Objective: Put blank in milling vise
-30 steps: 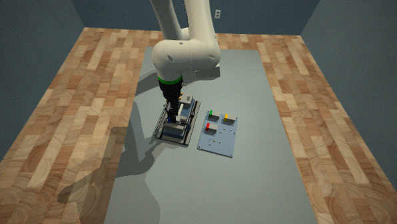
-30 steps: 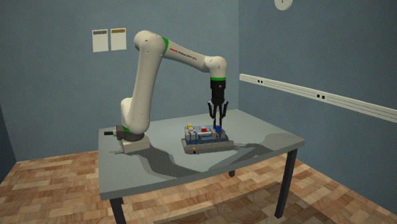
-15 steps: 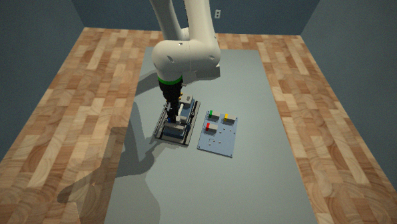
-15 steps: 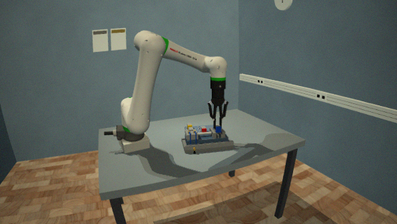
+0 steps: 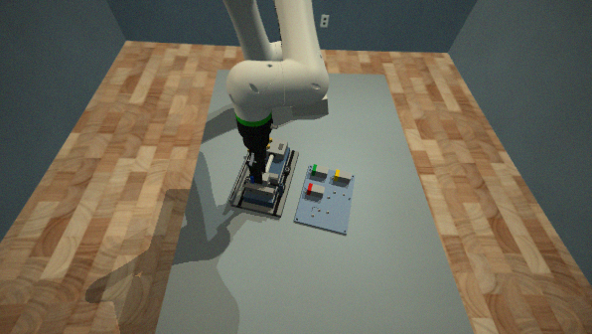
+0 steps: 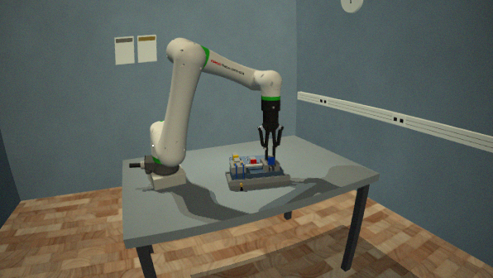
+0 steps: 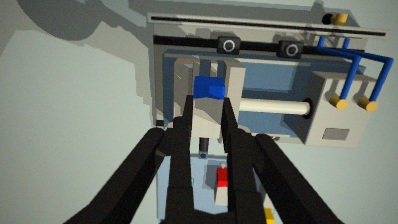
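My gripper is now 50 mm to the right of the work stop and 50 mm above it. The rest, counted from my hand: pale rod (80 mm behind, 20 mm to the left, 60 mm below); then hose block (160 mm behind, 20 mm to the left, 60 mm below); then moving jaw (30 mm behind, 10 mm to the left, 60 mm below).
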